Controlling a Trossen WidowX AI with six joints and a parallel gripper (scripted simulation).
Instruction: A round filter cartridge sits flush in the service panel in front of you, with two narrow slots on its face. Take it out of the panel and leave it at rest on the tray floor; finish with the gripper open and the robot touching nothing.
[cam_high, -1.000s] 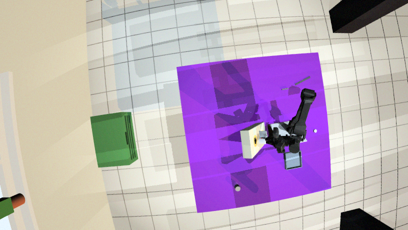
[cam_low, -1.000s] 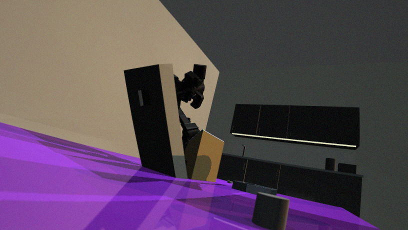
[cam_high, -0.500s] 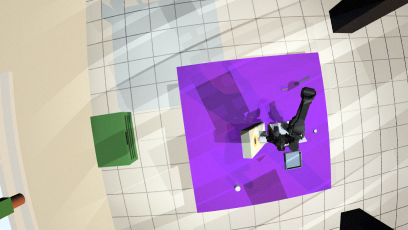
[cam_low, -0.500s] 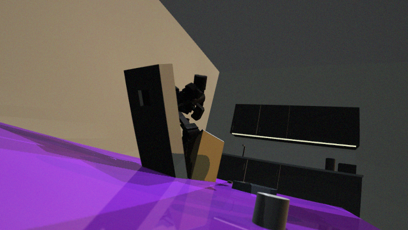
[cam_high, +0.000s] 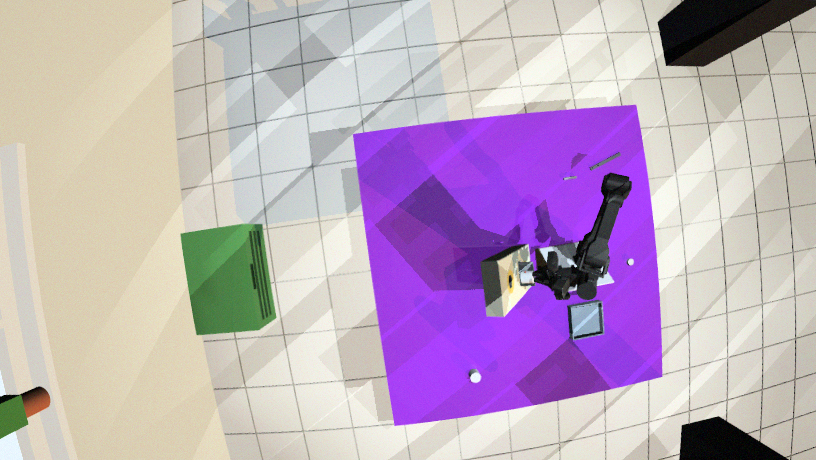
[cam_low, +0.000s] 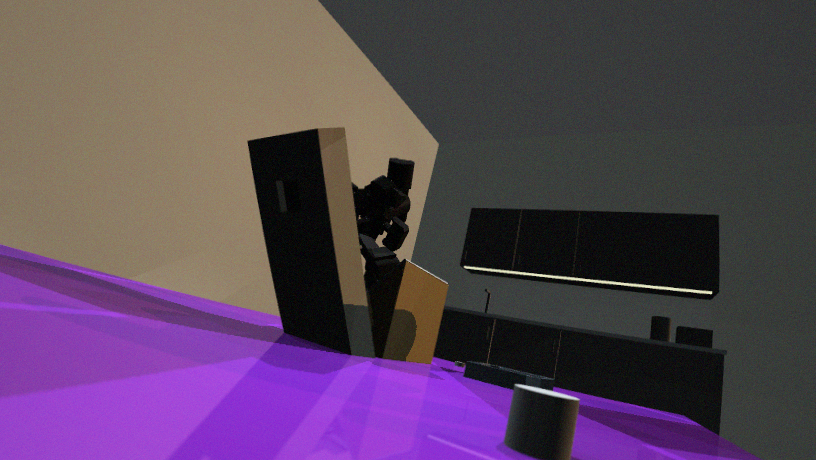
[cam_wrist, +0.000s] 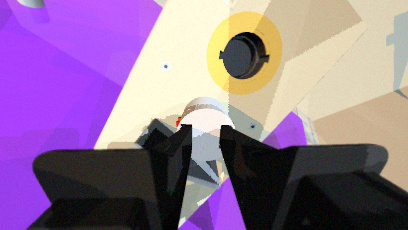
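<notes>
The round white filter cartridge is 1 cm ahead of my gripper tip and 1 cm below it. Round my gripper tip: beige service panel (5 cm ahead, 5 cm below); blue-grey square tray (33 cm behind, 26 cm to the left, 22 cm below).
</notes>
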